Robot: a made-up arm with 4 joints. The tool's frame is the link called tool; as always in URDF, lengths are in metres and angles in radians. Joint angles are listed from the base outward.
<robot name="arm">
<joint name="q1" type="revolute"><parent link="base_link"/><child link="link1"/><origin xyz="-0.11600 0.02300 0.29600" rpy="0.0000 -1.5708 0.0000"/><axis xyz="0 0 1"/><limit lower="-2.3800" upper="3.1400"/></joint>
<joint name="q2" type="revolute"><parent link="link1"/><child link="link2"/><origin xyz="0.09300 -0.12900 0.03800" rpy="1.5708 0.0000 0.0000"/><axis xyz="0 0 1"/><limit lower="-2.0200" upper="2.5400"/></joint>
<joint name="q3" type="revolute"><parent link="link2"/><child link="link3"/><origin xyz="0.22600 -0.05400 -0.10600" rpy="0.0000 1.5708 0.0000"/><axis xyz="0 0 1"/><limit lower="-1.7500" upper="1.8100"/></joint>
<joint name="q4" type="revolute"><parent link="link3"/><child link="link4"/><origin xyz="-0.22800 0.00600 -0.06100" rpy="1.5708 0.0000 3.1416"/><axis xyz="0 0 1"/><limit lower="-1.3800" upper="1.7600"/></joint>
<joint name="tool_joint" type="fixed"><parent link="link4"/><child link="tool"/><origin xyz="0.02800 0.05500 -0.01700" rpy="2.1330 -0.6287 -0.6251"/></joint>
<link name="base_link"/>
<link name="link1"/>
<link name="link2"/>
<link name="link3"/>
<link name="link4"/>
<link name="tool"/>
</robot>
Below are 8 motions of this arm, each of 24 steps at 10 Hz.
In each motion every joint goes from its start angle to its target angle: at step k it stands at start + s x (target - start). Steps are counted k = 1, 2, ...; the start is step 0. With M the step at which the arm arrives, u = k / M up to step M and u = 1 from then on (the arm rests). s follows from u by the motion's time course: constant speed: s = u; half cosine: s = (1 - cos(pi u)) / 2; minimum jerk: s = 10 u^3 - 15 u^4 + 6 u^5.
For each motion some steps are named. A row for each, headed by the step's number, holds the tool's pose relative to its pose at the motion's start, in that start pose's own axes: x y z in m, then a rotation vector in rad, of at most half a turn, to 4 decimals.
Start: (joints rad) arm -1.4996 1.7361 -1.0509 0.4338
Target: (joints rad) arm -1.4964 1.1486 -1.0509 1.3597
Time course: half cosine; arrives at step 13
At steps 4, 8, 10, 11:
4: -0.0411 0.0064 -0.0115 0.1312 0.2462 -0.1491
8: -0.1222 0.0313 -0.0105 0.4066 0.7504 -0.5049
10: -0.1508 0.0447 -0.0012 0.5224 0.9549 -0.6727
11: -0.1596 0.0495 0.0029 0.5625 1.0242 -0.7333

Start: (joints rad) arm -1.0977 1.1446 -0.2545 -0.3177
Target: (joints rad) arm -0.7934 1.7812 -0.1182 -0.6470
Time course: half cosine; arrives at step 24
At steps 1, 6, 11, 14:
1: 0.0000 0.0002 -0.0001 -0.0008 -0.0029 -0.0020
6: -0.0011 0.0053 -0.0016 -0.0296 -0.0990 -0.0707
11: -0.0022 0.0135 -0.0022 -0.1071 -0.2870 -0.2149
14: -0.0027 0.0174 -0.0010 -0.1728 -0.4080 -0.3152

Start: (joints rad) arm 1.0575 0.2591 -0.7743 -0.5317
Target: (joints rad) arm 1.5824 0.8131 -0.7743 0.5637
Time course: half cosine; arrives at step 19
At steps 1, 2, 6, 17, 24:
1: -0.0001 0.0012 -0.0005 0.0053 0.0017 -0.0070
2: -0.0003 0.0048 -0.0021 0.0211 0.0066 -0.0279
6: 0.0009 0.0404 -0.0146 0.1853 0.0500 -0.2258
17: 0.0460 0.1534 -0.0195 0.9111 0.1089 -0.8250
24: 0.0483 0.1563 -0.0185 0.9399 0.1075 -0.8416

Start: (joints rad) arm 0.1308 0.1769 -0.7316 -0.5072
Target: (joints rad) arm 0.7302 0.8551 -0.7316 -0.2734
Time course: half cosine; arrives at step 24
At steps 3, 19, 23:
3: 0.0017 0.0069 -0.0034 0.0136 -0.0171 -0.0279
19: 0.0673 0.1195 -0.0343 0.2403 -0.3974 -0.6785
23: 0.0754 0.1261 -0.0333 0.2548 -0.4409 -0.7546

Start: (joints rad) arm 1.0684 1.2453 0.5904 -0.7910
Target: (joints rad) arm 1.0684 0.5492 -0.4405 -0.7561
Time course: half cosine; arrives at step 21
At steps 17, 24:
17: 0.0874 0.1159 -0.0186 0.6046 0.0014 0.9434
24: 0.0788 0.1286 -0.0144 0.6722 0.0321 1.0235

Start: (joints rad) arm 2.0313 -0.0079 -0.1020 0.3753
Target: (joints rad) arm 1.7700 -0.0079 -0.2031 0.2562
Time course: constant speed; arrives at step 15
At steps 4, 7, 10, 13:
4: 0.0247 -0.0043 0.0175 -0.0600 -0.0540 0.0666
7: 0.0427 -0.0063 0.0315 -0.1055 -0.0939 0.1166
10: 0.0602 -0.0073 0.0462 -0.1513 -0.1333 0.1666
13: 0.0772 -0.0073 0.0614 -0.1974 -0.1721 0.2167

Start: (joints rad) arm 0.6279 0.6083 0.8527 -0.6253
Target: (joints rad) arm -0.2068 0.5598 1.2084 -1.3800
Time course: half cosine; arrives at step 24
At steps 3, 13, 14, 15, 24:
3: 0.0121 -0.0011 -0.0039 -0.0197 -0.0459 0.0097
13: 0.1781 -0.0062 -0.0179 -0.3141 -0.6674 0.0679
14: 0.1970 -0.0057 -0.0150 -0.3528 -0.7400 0.0650
15: 0.2148 -0.0050 -0.0112 -0.3908 -0.8092 0.0601
24: 0.2955 0.0010 0.0178 -0.5888 -1.1374 0.0035

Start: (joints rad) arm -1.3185 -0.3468 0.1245 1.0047
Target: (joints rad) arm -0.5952 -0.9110 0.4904 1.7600
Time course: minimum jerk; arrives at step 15
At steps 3, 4, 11, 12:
3: -0.0143 -0.0055 -0.0062 0.0199 0.0586 -0.0611
4: -0.0302 -0.0107 -0.0119 0.0408 0.1220 -0.1286
11: -0.1789 -0.0110 -0.0038 0.1829 0.7521 -0.9113
12: -0.1858 -0.0074 0.0012 0.1851 0.7934 -0.9750

